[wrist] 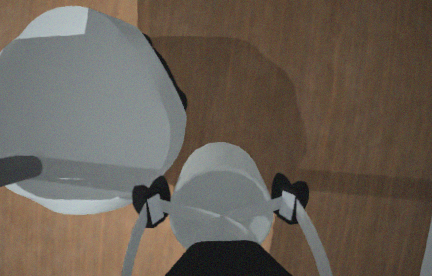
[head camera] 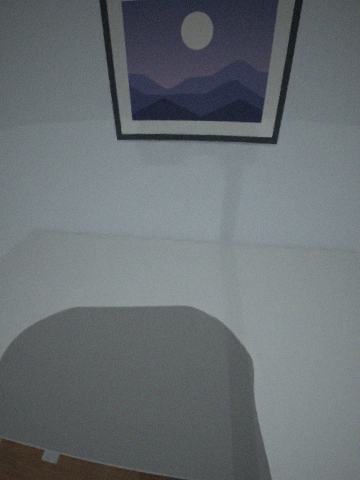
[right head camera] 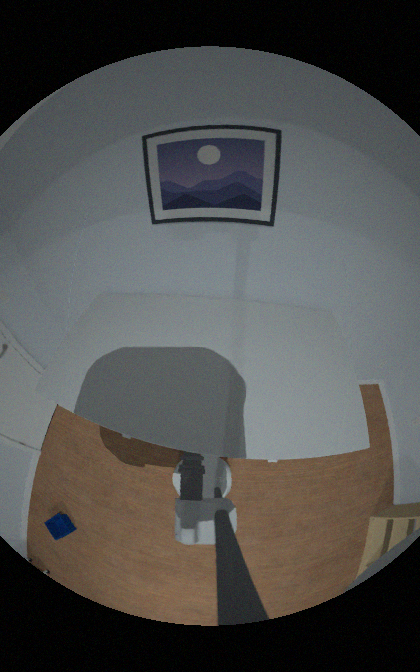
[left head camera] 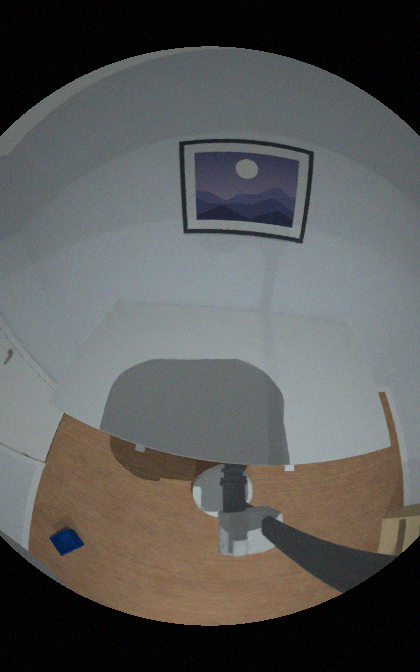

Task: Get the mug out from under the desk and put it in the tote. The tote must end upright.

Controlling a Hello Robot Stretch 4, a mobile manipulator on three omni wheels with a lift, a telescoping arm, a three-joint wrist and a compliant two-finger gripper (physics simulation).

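Where they show: gripper, fingertip midpoint: (wrist: pixel 220 190); robot's base at its link origin: (right head camera: pixel 203 477).
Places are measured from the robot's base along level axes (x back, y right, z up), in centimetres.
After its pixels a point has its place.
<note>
The pale grey mug (wrist: pixel 220 162) @(x -27.6, y 5.7, z 46.9 cm) is between the two fingertips of my gripper (wrist: pixel 220 190) @(x -27.6, y 8.7, z 43.6 cm) in the wrist view, with floor showing beyond it. The gripper is shut on the mug. In both head views the dark wrist (left head camera: pixel 234 492) (right head camera: pixel 192 480) @(x -4.5, y 0.8, z 86.1 cm) reaches to the front edge of the white desk (left head camera: pixel 335 400) (right head camera: pixel 310 395) @(x -31.6, y 44.8, z 92.3 cm) (head camera: pixel 310 370) @(x -33.8, y 34.2, z 92.3 cm); the desk hides the fingers and the mug. A small blue box (left head camera: pixel 66 541) (right head camera: pixel 60 526) @(x 88.4, y -133.7, z -2.5 cm), apparently the tote, is on the floor at the lower left. Whether it is upright is too small to tell surely.
My round pale base (wrist: pixel 85 110) @(x -3.5, y -0.4, z 18.7 cm) is close to the left of the mug in the wrist view. Pale desk legs (left head camera: pixel 140 448) (left head camera: pixel 289 468) show below the desk's front edge. A beige slatted piece of furniture (left head camera: pixel 390 534) (right head camera: pixel 380 537) is at the lower right. A white door is at the left.
</note>
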